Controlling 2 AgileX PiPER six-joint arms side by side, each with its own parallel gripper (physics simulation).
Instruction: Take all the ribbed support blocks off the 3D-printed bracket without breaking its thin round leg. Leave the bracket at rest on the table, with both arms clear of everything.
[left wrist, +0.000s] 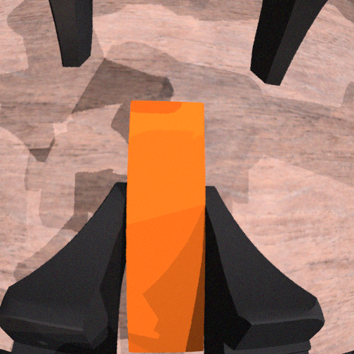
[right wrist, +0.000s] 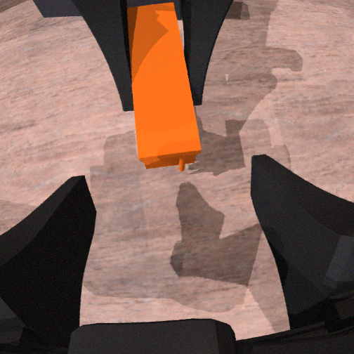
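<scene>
The orange bracket (left wrist: 165, 240) (right wrist: 162, 85) is a long, narrow bar with its smooth top face in view. My left gripper (left wrist: 164, 202) (right wrist: 161, 102) is shut on its two long sides and holds it above the table. In the right wrist view the thin round leg (right wrist: 181, 164) shows as a short peg under the bracket's free end. A darker orange part beside the leg is too little in view to identify. My right gripper (right wrist: 169, 185) (left wrist: 173, 65) is open, its fingers wide apart on either side of and beyond that free end, touching nothing. The bracket's underside is hidden.
The wood-grained table (left wrist: 300, 225) (right wrist: 40, 150) lies below both grippers, with shadows of the arms and bracket on it. The two grippers face each other closely across the bracket's free end.
</scene>
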